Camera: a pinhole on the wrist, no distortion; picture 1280 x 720 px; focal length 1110.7 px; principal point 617.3 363.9 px. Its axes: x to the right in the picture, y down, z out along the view. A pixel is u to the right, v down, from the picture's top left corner.
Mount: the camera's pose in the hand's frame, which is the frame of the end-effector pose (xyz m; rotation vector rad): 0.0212 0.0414 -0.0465 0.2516 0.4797 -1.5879
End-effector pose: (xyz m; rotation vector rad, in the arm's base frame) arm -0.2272 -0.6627 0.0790 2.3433 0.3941 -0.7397
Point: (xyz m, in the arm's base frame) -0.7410 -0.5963 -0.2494
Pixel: outside the picture
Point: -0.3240 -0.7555 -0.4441
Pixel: 643 629
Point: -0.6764 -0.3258 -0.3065
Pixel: outside the picture
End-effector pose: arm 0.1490 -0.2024 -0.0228 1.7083 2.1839 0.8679
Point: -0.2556 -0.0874 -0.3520
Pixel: outside the picture
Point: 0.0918 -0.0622 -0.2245
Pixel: 848 602
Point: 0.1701 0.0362 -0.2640
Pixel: 500 694
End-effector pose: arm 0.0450 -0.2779 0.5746 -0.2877 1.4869 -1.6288
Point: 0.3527 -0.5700 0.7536
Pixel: 316 62
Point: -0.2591 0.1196 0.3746
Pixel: behind the camera
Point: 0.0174 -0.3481 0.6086
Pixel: 1006 558
